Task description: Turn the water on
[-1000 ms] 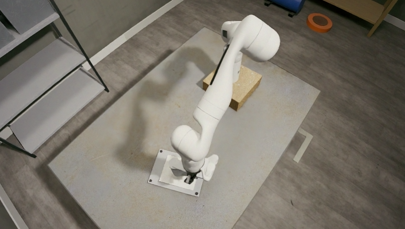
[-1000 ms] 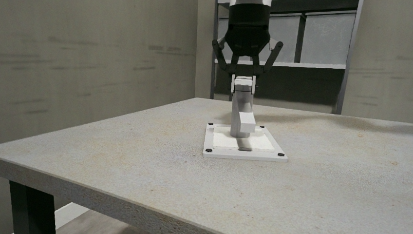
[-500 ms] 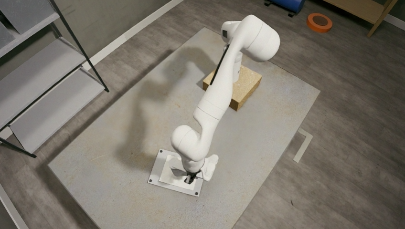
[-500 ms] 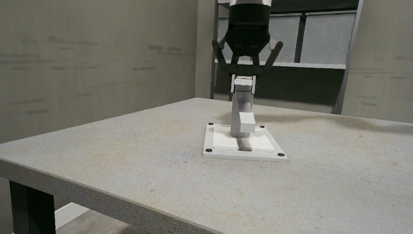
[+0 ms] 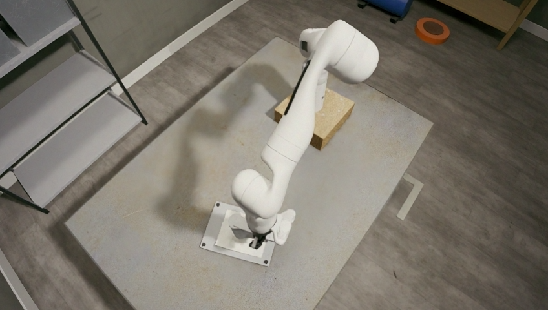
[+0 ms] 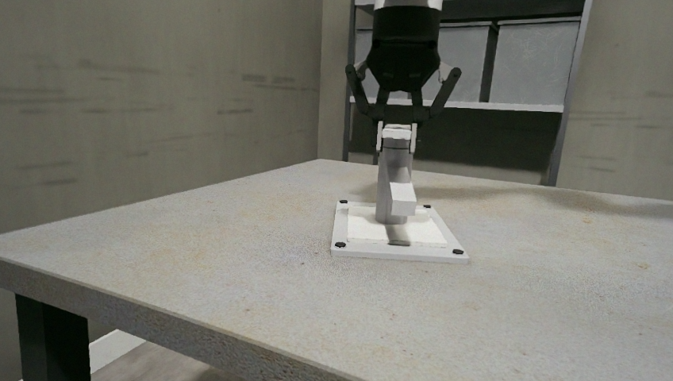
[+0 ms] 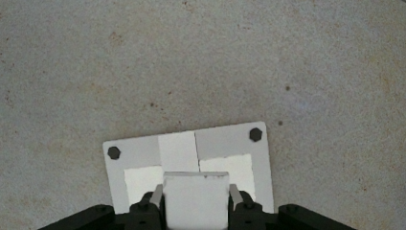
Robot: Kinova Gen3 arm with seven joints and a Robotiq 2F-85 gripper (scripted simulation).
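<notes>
Now: the lever 30 mm to the right of my hand and 10 mm above it. Also, from my hand: white tap 60 mm to the right, 50 mm below, 10 mm ahead.
</notes>
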